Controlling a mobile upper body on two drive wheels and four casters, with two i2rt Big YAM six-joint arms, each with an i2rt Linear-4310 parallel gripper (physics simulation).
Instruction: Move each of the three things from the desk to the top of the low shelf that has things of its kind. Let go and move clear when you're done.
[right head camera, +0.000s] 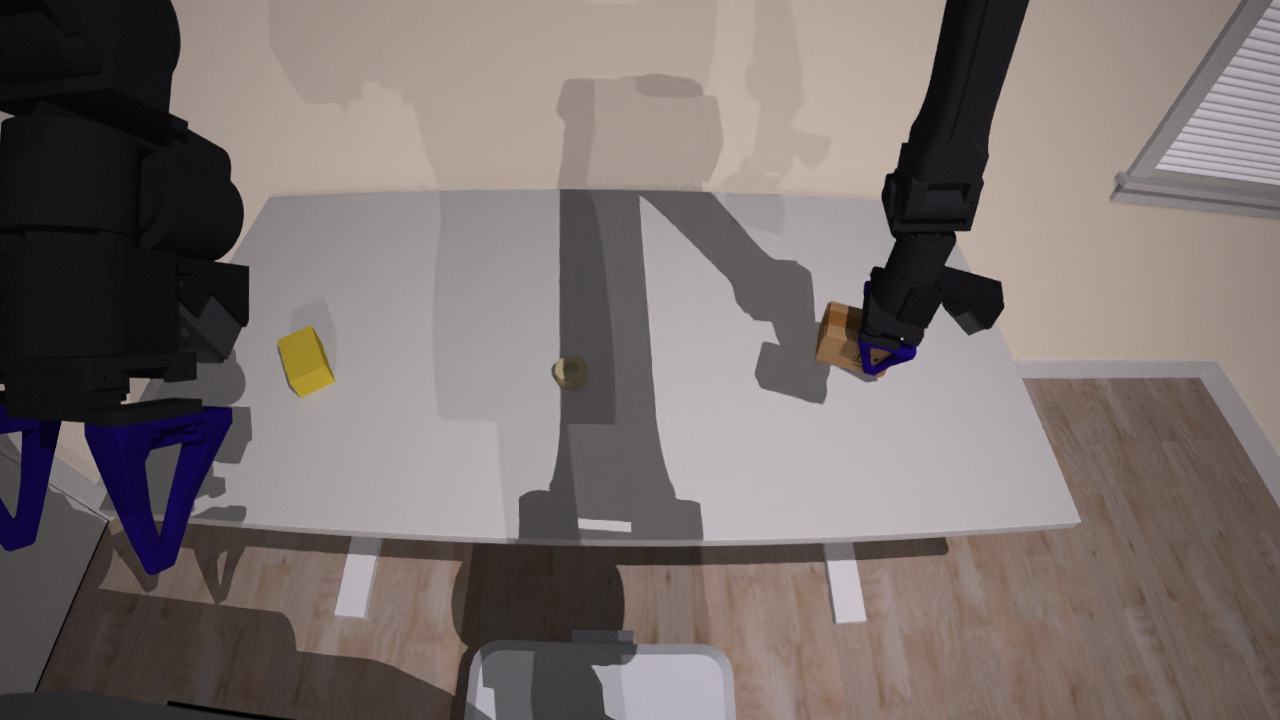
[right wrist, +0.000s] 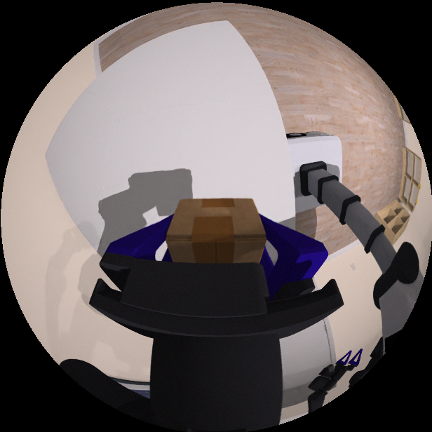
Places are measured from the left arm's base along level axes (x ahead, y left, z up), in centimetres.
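Pixels of known places: left gripper, between the fingertips: (right head camera: 86, 558); right gripper, between the fingertips: (right head camera: 870, 355).
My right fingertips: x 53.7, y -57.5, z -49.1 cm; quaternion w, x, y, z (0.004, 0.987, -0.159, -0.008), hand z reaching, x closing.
Ahead of a thing's pixels: the offset from my right fingertips to its top centre. "pt": to the spot under its first point. Level surfaces: height alone.
A brown cardboard box {dz +4.7, dx +0.8, dy +2.5 cm} (right head camera: 835, 338) (right wrist: 216, 227) with tape strips is between the fingers of my right gripper (right head camera: 870, 333) (right wrist: 216, 216), which is shut on it. The box appears raised above the right part of the white desk {dz -19.9 cm} (right head camera: 733, 483) (right wrist: 215, 135). A yellow block {dz -15.4, dx +10.2, dy +84.4 cm} (right head camera: 305, 361) lies on the desk at the left. A small tan ring, like a tape roll {dz -17.4, dx +9.9, dy +39.7 cm} (right head camera: 578, 382), lies near the desk's middle, in shadow. My left gripper (right head camera: 87, 557) (right wrist: 355, 349) is open and empty, over the desk's near left corner.
Wooden shelving with compartments (right wrist: 385, 216) shows small at the right edge of the right wrist view; what stands on it is unclear. A white rounded base (right head camera: 671, 685) (right wrist: 325, 145) is in front of the desk. A wall runs behind the desk, with a window {pt dz +2.9, dx +65.3, dy -110.6 cm} (right head camera: 1226, 143) at the right.
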